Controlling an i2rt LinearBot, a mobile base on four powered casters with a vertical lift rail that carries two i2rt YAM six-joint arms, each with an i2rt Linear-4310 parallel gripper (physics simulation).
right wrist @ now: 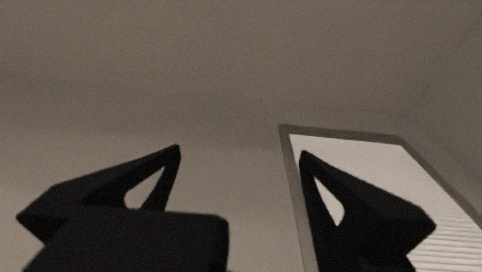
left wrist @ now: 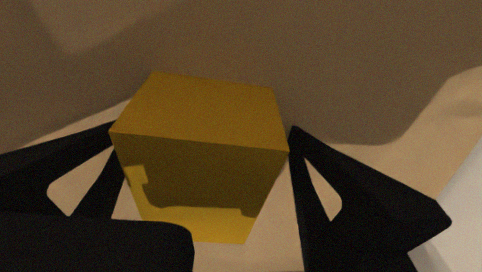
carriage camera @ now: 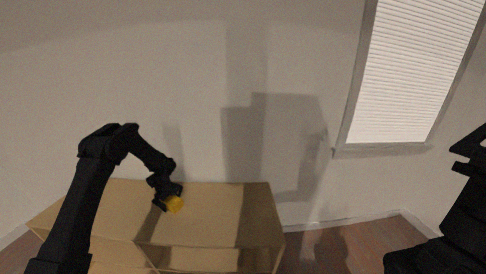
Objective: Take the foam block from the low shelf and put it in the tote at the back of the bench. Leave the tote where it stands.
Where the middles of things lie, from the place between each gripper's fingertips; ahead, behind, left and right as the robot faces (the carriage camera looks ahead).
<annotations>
Now: left hand 20 mm below the yellow foam block (left wrist: 202, 153), 10 mm to the left of it and 10 mm past it.
My right hand is 38 cm short of the yellow foam block, 67 cm to the right of it and 55 cm above it.
</annotations>
